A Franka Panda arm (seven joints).
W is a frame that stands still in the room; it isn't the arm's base.
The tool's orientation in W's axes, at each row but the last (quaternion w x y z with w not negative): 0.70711, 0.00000, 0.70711, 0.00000; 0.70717, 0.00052, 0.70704, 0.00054; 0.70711, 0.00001, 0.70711, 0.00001; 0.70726, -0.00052, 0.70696, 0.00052; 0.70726, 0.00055, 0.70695, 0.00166; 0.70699, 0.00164, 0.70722, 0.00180; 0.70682, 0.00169, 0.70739, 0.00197; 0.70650, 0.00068, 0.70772, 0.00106; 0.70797, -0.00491, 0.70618, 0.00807; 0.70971, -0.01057, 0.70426, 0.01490; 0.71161, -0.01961, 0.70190, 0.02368
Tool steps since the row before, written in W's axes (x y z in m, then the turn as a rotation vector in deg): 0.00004, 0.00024, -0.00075, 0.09, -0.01, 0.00; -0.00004, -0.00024, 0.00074, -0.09, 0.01, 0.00; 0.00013, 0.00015, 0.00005, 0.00, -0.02, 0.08; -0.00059, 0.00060, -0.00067, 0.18, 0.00, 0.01; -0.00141, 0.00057, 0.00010, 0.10, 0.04, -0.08; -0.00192, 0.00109, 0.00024, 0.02, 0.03, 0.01; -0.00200, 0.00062, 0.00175, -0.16, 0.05, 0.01; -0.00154, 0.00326, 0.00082, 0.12, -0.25, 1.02; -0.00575, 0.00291, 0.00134, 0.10, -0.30, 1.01; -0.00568, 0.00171, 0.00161, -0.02, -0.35, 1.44; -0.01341, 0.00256, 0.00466, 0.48, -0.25, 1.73
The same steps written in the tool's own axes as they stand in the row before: 0.00075, 0.00024, 0.00004, 0.00, -0.01, 0.09; -0.00074, -0.00024, -0.00004, 0.00, 0.01, -0.09; -0.00005, 0.00015, 0.00013, -0.08, -0.02, 0.00; 0.00067, 0.00060, -0.00059, -0.01, 0.00, 0.18; -0.00010, 0.00057, -0.00141, 0.08, 0.04, 0.10; -0.00023, 0.00109, -0.00192, -0.01, 0.03, 0.02; -0.00175, 0.00063, -0.00200, -0.01, 0.05, -0.16; -0.00081, 0.00326, -0.00154, -1.02, -0.25, 0.12; -0.00134, 0.00302, -0.00569, -1.01, -0.30, 0.10; -0.00164, 0.00192, -0.00560, -1.44, -0.34, -0.02; -0.00483, 0.00340, -0.01316, -1.72, -0.27, 0.49
